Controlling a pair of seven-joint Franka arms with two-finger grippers.
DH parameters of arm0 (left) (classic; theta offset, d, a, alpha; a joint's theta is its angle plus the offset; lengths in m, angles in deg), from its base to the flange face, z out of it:
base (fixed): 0 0 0 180
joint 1: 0 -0.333 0 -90
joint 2: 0 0 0 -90
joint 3: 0 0.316 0.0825 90
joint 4: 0 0 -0.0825 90
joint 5: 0 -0.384 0 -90
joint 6: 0 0 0.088 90
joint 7: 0 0.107 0 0
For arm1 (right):
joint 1: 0 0.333 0 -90
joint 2: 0 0 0 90
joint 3: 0 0.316 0.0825 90
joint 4: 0 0 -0.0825 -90
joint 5: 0 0.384 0 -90
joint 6: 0 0 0.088 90
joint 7: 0 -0.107 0 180
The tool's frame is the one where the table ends.
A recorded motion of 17 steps. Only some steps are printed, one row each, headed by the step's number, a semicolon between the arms.
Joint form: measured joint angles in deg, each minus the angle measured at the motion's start. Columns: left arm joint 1, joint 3, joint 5, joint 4, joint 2, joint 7, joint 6; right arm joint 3, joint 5, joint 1, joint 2, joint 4, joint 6, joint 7.
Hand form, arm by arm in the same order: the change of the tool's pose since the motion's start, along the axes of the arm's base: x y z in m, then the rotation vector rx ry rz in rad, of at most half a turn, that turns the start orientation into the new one. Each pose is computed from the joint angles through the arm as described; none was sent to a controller.
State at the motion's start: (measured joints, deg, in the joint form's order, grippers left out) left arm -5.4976 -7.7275 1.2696 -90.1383 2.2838 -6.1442 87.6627; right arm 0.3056 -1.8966 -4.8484 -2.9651 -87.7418 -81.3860 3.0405
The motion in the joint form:
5: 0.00 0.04 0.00 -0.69 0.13 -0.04 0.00; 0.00 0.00 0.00 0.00 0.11 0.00 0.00
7: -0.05 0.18 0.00 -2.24 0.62 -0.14 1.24; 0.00 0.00 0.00 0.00 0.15 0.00 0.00
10: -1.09 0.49 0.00 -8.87 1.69 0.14 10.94; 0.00 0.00 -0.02 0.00 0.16 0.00 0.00
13: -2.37 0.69 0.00 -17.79 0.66 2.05 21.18; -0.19 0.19 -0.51 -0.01 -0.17 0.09 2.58
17: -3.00 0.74 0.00 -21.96 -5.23 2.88 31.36; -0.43 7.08 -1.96 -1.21 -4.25 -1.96 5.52
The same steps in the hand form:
5: -0.0008 0.0004 -0.0044 0.0007 0.0098 0.0015; 0.0000 0.0000 0.0009 -0.0002 -0.0019 0.0000
7: -0.0015 0.0020 -0.0107 0.0015 0.0067 0.0070; 0.0000 0.0000 0.0012 -0.0002 -0.0026 0.0000
10: 0.0070 0.0146 -0.0406 0.0019 -0.0655 0.0291; 0.0000 -0.0002 0.0013 -0.0002 -0.0028 -0.0003
13: 0.0158 0.0302 -0.1092 0.0021 -0.0712 0.0254; -0.0008 -0.0060 -0.0014 0.0067 0.0052 0.0330
17: 0.0388 0.0399 -0.1852 -0.0080 -0.0744 0.0268; -0.0038 -0.0071 -0.0198 0.1312 0.0029 0.0615

